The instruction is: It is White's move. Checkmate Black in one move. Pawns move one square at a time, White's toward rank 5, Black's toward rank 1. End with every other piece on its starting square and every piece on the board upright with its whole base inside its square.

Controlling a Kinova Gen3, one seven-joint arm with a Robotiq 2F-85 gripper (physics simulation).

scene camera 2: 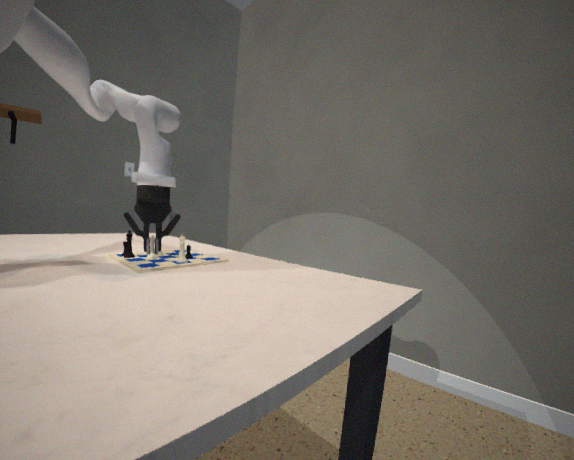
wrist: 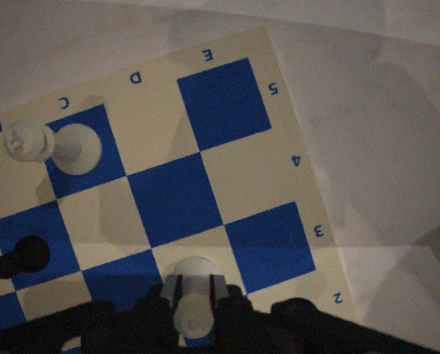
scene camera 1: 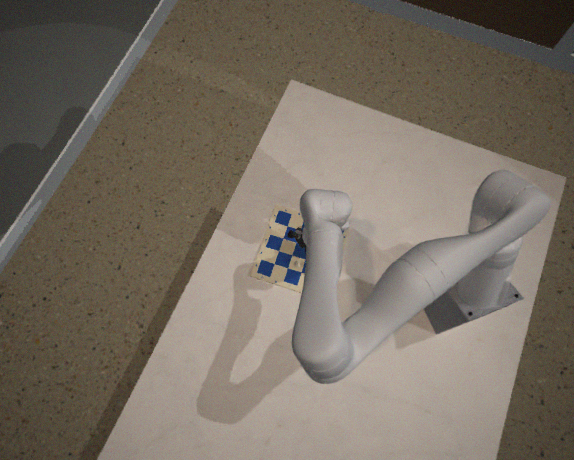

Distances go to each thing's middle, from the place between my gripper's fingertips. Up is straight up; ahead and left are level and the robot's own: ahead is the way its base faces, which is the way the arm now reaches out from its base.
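My gripper is 10 mm to the left of the cream board (scene camera 2: pixel 140 263) and 30 mm short of it, and it is 10 mm above it. The tall white piece (wrist: pixel 76 149), counted from my gripper, is 90 mm to the right and 30 mm ahead, and also 20 mm above. Going by their middles, the cream board is the nearest to my gripper of the things named here.
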